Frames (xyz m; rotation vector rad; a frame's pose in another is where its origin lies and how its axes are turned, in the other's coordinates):
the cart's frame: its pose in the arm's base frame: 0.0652 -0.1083 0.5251 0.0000 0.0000 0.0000
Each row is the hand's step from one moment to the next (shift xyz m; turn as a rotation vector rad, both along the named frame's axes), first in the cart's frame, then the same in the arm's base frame.
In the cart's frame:
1: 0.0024 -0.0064 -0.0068 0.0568 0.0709 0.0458
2: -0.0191 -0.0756 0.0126 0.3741 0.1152 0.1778
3: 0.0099 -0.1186 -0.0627 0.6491 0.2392 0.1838
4: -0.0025 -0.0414 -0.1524 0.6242 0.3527 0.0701
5: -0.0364 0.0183 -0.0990 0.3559 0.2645 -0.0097
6: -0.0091 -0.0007 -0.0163 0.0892 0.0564 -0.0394
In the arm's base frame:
1: 0.0024 -0.0064 -0.0068 0.0568 0.0709 0.0458
2: -0.0191 -0.0756 0.0126 0.3741 0.1152 0.1778
3: 0.0099 -0.1186 -0.0627 0.6491 0.2392 0.1838
4: -0.0025 -0.0414 -0.1524 0.6242 0.3527 0.0701
5: -0.0364 0.0183 -0.0990 0.3559 0.2645 -0.0097
6: -0.0091 -0.0007 -0.0163 0.0892 0.0564 -0.0394

